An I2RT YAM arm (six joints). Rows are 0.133 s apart.
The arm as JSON. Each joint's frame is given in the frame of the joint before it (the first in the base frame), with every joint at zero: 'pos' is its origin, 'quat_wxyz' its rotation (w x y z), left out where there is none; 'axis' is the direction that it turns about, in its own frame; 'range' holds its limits. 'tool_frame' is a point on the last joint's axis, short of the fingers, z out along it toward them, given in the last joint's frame.
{
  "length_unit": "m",
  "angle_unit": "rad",
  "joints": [
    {
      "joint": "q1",
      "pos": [
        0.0,
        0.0,
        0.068
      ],
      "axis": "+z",
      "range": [
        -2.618,
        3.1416
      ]
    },
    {
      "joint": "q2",
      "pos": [
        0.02,
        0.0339,
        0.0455
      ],
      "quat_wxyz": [
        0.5,
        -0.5,
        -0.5,
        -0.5
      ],
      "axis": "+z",
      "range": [
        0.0,
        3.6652
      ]
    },
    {
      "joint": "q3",
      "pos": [
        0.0,
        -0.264,
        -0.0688
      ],
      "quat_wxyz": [
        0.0,
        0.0,
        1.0,
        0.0
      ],
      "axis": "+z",
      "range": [
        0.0,
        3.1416
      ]
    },
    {
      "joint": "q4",
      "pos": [
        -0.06,
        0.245,
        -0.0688
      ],
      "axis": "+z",
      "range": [
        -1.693,
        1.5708
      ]
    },
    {
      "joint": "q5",
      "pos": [
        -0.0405,
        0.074,
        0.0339
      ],
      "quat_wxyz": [
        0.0,
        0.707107,
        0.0,
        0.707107
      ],
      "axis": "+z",
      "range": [
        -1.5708,
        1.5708
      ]
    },
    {
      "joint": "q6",
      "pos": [
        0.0,
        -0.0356,
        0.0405
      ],
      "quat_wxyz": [
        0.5,
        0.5,
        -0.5,
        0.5
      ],
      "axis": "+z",
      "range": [
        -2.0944,
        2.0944
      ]
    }
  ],
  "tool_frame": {
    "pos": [
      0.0,
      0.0,
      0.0
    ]
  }
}
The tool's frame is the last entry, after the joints.
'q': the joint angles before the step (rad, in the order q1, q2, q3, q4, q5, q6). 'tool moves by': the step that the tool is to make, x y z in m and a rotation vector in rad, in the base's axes. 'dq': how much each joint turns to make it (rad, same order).
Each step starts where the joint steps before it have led.
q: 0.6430, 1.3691, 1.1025, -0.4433, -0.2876, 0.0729
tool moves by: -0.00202, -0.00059, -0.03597, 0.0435, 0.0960, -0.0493
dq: -0.0003, 0.0116, -0.1286, 0.1208, -0.0240, 0.1065
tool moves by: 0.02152, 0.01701, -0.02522, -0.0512, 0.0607, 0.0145
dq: 0.0016, 0.1482, 0.0534, 0.0115, -0.0061, -0.0129
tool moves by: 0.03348, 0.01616, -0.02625, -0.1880, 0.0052, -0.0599
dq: -0.0057, 0.1919, 0.1359, -0.0740, 0.1481, -0.0541
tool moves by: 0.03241, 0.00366, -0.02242, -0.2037, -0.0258, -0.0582
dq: -0.0266, 0.1553, 0.1280, -0.0774, 0.1684, -0.0717
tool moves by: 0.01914, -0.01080, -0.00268, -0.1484, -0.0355, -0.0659
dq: -0.0371, 0.0539, 0.0720, -0.0688, 0.1393, -0.0430
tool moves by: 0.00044, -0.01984, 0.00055, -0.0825, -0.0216, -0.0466
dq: -0.0362, -0.0289, -0.0350, -0.0143, 0.0775, -0.0275
